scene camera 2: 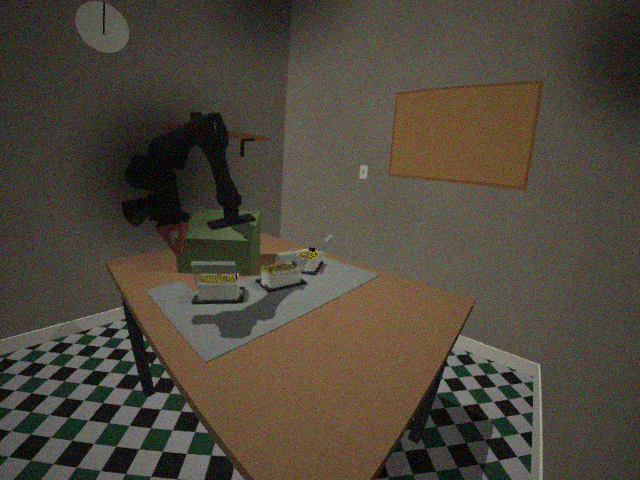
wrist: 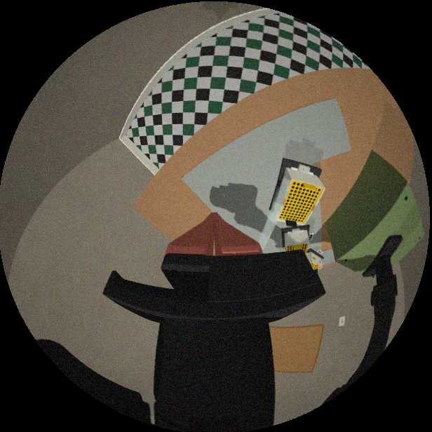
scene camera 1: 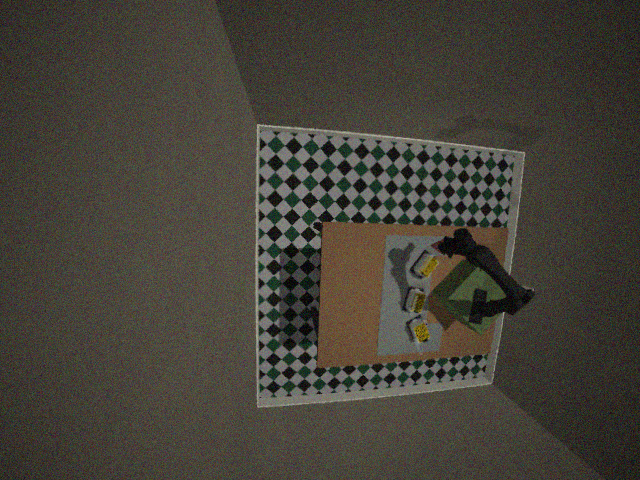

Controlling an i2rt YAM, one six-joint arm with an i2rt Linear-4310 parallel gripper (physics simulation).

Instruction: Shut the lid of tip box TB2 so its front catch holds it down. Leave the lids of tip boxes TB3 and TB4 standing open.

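Frame: origin at the arm's base, x left, y back, z up, level; centimetres.
Where they show: gripper, fingertip midpoint: (scene camera 2: 178, 254) (scene camera 1: 431, 245); arm's base at its link origin: (scene camera 2: 231, 222) (scene camera 1: 477, 306).
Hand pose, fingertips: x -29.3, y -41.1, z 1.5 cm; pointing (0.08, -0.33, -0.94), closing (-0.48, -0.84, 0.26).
Observation:
Things, the pixels of their top centre, and the offset from my fingertips. "spot": a spot on its surface instead. Level surfaces: height alone.
- middle box at a spot on its surface: (scene camera 2: 280, 274) spot: dx +32.0, dy +4.3, dz -12.9 cm
- far box at its top centre: (scene camera 2: 306, 252) (scene camera 1: 424, 332) dx +54.0, dy +19.7, dz -12.7 cm
- grey mat at its surface level: dz -19.3 cm
- brown table at its surface level: dz -19.6 cm
Three white tip boxes with yellow racks stand in a row on the grey mat; I cannot read their labels, so I cannot tell which is TB2, TB3 or TB4. The end box nearest my gripper (scene camera 1: 428, 265) (scene camera 2: 218, 289) (wrist: 213, 217) has its clear lid (scene camera 2: 213, 267) standing open. The middle box (scene camera 1: 416, 300) (scene camera 2: 280, 276) has its lid up, partly hidden in scene camera 2. The far box (scene camera 1: 419, 330) (scene camera 2: 310, 262) has its lid (scene camera 2: 328, 239) tilted open. My gripper (scene camera 1: 436, 244) (scene camera 2: 179, 253) (wrist: 213, 217) is shut and empty, red fingertips together, above and beside the nearest box, apart from it.
The black arm stands on a green block (scene camera 1: 473, 284) (scene camera 2: 219, 255) (wrist: 360, 200) beside the boxes. The grey mat (scene camera 1: 392, 330) (scene camera 2: 330, 284) (wrist: 300, 120) lies on the brown table (scene camera 1: 351, 294) (scene camera 2: 330, 372). The arm's shadow falls on the mat.

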